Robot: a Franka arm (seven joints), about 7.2 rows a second.
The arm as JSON. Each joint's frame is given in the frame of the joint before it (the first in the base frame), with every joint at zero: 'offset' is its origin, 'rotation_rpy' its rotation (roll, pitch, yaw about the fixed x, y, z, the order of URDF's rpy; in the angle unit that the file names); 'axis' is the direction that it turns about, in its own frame. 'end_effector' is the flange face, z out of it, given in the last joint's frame.
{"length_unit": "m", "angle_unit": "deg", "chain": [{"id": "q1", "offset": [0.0, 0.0, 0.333], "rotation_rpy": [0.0, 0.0, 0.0], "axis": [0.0, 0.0, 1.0]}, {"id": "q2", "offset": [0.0, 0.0, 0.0], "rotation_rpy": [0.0, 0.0, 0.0], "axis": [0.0, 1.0, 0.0]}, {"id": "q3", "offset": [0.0, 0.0, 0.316], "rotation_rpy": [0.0, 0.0, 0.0], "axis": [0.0, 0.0, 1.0]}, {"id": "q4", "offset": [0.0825, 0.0, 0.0], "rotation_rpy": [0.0, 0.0, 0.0], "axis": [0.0, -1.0, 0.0]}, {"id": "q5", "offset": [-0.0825, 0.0, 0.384], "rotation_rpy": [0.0, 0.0, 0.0], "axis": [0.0, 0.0, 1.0]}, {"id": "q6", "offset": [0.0, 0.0, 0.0], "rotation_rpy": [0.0, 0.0, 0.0], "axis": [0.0, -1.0, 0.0]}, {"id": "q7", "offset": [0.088, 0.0, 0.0], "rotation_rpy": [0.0, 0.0, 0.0], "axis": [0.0, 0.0, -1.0]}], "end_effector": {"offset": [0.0, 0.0, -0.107], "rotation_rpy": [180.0, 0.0, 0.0]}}
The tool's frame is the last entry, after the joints.
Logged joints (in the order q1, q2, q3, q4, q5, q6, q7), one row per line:
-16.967 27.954 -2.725 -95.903 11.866 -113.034 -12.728
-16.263 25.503 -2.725 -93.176 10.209 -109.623 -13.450
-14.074 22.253 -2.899 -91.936 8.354 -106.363 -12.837
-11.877 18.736 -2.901 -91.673 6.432 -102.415 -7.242
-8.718 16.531 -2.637 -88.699 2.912 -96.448 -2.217
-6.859 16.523 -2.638 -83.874 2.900 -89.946 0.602
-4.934 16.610 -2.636 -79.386 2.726 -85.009 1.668
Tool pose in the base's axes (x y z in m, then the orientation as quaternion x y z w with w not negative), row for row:
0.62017 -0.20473 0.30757 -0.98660 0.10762 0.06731 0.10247
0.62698 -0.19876 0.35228 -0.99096 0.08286 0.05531 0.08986
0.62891 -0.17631 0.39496 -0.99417 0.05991 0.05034 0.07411
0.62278 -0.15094 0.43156 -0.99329 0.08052 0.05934 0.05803
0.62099 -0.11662 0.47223 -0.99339 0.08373 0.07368 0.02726
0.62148 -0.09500 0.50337 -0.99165 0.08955 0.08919 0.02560
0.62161 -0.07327 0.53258 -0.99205 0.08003 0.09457 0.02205
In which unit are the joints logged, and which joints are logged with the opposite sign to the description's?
The joints are logged in degrees. Opposite sign: q6.
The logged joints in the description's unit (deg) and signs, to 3 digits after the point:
-16.967 27.954 -2.725 -95.903 11.866 113.034 -12.728
-16.263 25.503 -2.725 -93.176 10.209 109.623 -13.450
-14.074 22.253 -2.899 -91.936 8.354 106.363 -12.837
-11.877 18.736 -2.901 -91.673 6.432 102.415 -7.242
-8.718 16.531 -2.637 -88.699 2.912 96.448 -2.217
-6.859 16.523 -2.638 -83.874 2.900 89.946 0.602
-4.934 16.610 -2.636 -79.386 2.726 85.009 1.668

